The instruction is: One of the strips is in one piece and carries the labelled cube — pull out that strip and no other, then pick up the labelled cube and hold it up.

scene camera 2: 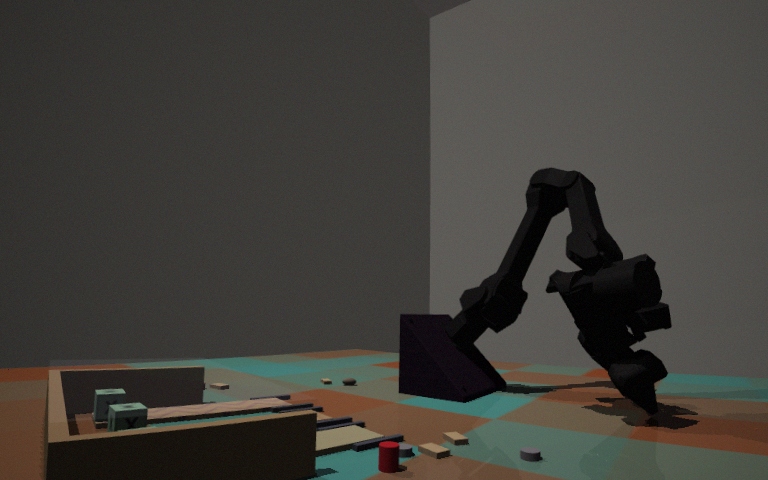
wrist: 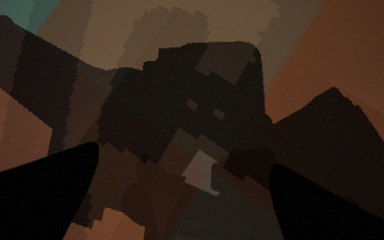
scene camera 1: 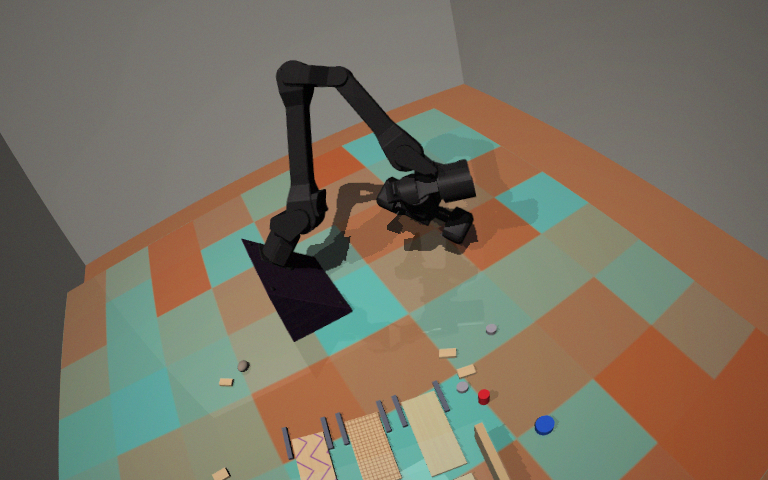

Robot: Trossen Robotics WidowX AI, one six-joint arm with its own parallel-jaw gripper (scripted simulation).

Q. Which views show the gripper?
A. Scene camera 2, the wrist view and scene camera 1: all of them.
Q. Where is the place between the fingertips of the gripper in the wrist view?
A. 186,163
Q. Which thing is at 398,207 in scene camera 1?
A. The gripper.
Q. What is the gripper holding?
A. Nothing.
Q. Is the gripper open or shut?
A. Open.
